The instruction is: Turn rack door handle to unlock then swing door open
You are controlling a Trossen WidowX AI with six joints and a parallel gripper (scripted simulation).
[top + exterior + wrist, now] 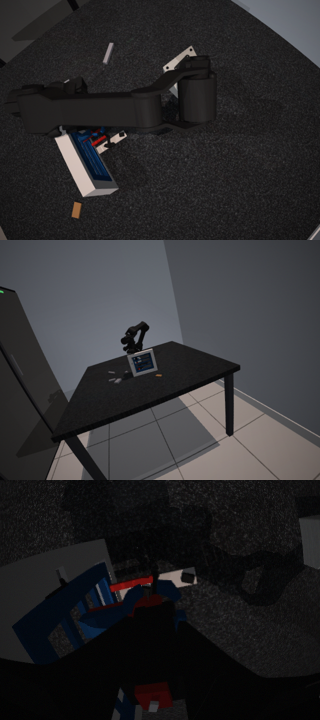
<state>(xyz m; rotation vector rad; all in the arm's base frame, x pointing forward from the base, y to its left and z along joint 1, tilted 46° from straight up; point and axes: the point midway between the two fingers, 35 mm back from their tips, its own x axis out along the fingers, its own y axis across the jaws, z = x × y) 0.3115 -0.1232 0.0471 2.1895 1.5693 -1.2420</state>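
The upright handle lies 20 mm below my gripper tip and 10 mm to the left of it. The rest, counted from my gripper tip: grey bar: 250 mm to the right, 220 mm behind, 130 mm below; then brown block: 240 mm ahead, 140 mm below, 100 mm to the left.
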